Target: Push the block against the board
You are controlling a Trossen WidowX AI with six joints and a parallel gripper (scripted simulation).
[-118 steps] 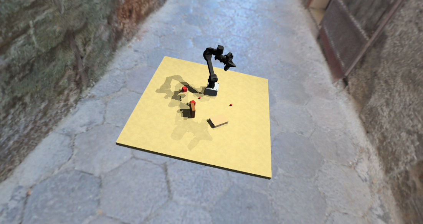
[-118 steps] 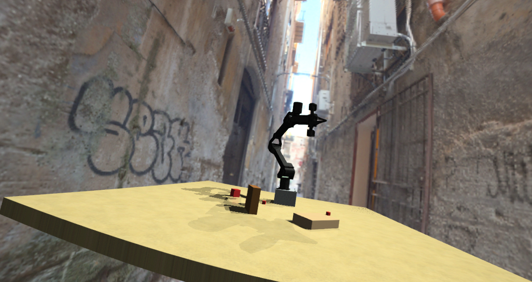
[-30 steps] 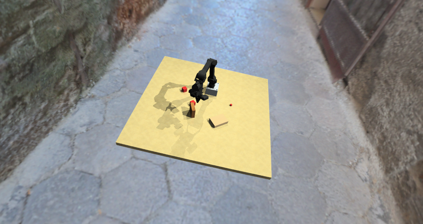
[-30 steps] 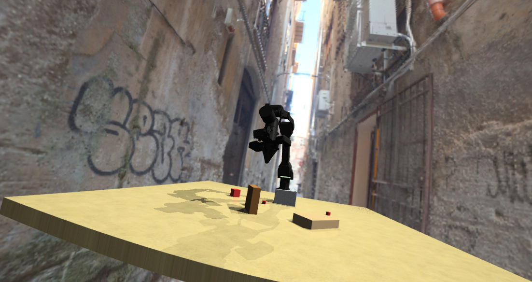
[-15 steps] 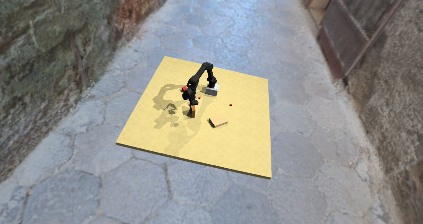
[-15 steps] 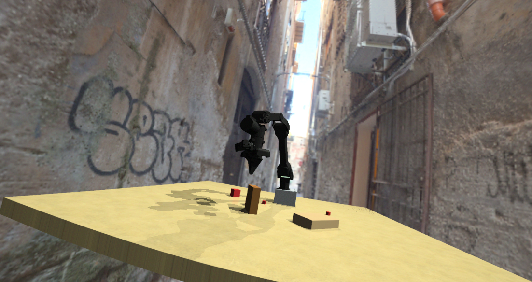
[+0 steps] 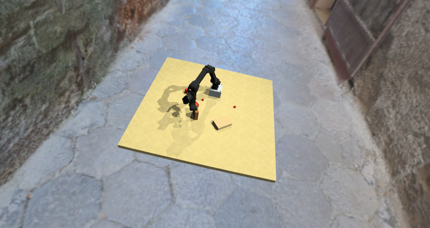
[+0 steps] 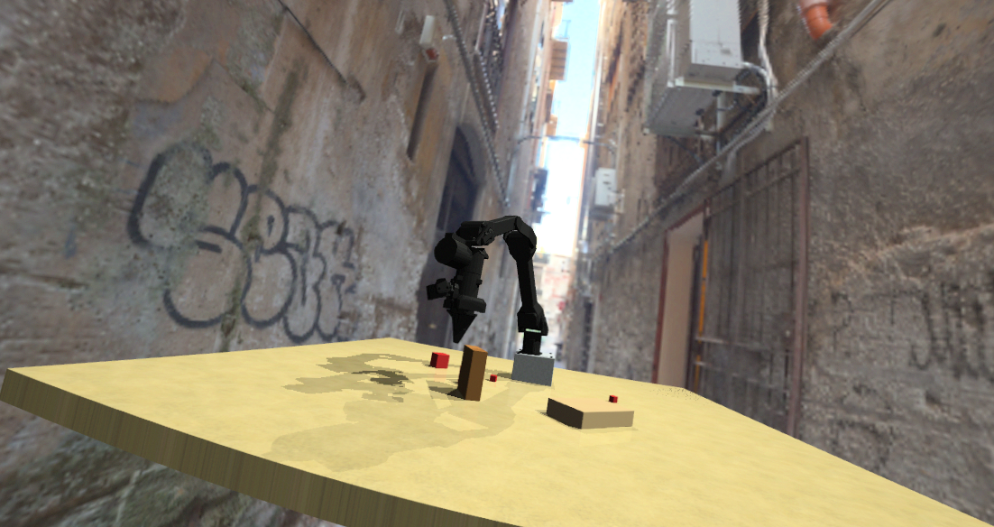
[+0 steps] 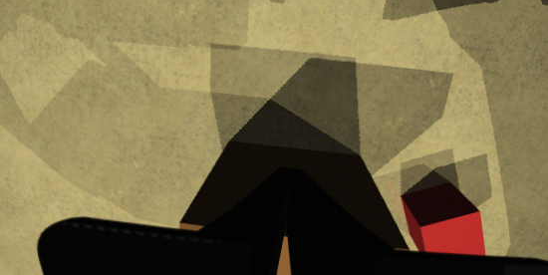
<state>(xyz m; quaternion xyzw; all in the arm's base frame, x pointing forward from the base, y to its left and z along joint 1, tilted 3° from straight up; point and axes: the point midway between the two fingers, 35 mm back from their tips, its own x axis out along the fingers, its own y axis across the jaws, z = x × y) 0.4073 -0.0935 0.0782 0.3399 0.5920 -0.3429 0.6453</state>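
Now: gripper tip 3 cm past the square block, 4 cm to the right of it and 6 cm above it. The rest, counted from my gripper tip: pale tan board 5 cm behind, 30 cm to the left, 9 cm below.
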